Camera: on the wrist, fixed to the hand. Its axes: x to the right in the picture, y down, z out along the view.
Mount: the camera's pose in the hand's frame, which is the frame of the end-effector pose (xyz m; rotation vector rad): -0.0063 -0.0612 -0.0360 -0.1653 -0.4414 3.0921
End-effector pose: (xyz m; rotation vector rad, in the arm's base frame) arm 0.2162 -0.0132 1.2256 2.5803 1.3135 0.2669
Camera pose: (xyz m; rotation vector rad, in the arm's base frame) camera 0.1559 0.0210 1.2421 1.4150 -2.7583 0.0475
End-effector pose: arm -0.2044 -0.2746 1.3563 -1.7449 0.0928 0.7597
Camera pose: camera -0.1669 -0.2888 1.4152 -0.1277 -1.6547 -1.7670
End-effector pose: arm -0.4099 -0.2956 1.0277 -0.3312 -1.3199 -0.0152
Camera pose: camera -0.3895 -0.3639 1.0282 1.9310 -0.1131 -2.2638
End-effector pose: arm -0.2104 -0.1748 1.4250 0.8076 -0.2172 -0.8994
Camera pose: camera -0.2343 -0.1726 1.3579 -0.5015 -1.1693 1.8632
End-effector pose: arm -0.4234 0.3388 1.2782 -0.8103 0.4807 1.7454
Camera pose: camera -0.3544 0.3299 1.2628 -0.6053 -0.4947 -1.3406
